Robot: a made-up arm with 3 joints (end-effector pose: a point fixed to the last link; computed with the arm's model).
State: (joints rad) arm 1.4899 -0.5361 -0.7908
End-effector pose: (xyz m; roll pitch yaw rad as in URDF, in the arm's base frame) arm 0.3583 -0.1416 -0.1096 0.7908 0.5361 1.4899
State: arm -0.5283 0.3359 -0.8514
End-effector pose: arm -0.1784 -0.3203 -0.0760 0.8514 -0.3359 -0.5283
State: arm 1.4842 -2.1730 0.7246
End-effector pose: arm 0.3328 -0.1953 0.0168 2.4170 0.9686 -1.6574
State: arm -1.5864 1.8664 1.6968
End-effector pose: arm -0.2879 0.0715 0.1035 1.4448 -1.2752 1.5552
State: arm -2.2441 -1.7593 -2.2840
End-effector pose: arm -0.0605 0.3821 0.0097 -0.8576 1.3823 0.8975
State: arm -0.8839 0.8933 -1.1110
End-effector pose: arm -0.2362 -0.2728 -0.0141 1.1110 -0.8933 -0.8839
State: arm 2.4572 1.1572 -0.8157
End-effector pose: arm 0.1893 0.3201 0.0335 0.8157 -1.1572 2.4572
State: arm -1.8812 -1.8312 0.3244
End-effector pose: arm -0.2963 0.2762 -0.0021 2.8172 1.3104 1.2604
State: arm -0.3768 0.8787 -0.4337
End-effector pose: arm -0.1089 -0.3616 0.0073 0.4337 -0.8787 -0.3768
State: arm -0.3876 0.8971 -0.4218
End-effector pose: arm -0.1129 -0.3605 0.0101 0.4218 -0.8971 -0.3876
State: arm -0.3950 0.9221 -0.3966
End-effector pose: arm -0.1162 -0.3596 0.0142 0.3966 -0.9221 -0.3950
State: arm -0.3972 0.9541 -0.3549
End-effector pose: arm -0.1186 -0.3590 0.0197 0.3549 -0.9541 -0.3972
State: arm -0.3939 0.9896 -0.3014
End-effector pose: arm -0.1196 -0.3587 0.0259 0.3014 -0.9896 -0.3939
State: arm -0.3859 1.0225 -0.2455
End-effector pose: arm -0.1193 -0.3587 0.0317 0.2455 -1.0225 -0.3859
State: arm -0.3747 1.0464 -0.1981
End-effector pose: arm -0.1177 -0.3589 0.0360 0.1981 -1.0464 -0.3747
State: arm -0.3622 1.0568 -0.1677
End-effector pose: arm -0.1147 -0.3596 0.0381 0.1677 -1.0568 -0.3622
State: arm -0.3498 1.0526 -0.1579
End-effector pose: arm -0.1107 -0.3608 0.0380 0.1579 -1.0526 -0.3498
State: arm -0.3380 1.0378 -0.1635
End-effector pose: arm -0.1061 -0.3622 0.0361 0.1635 -1.0378 -0.3380
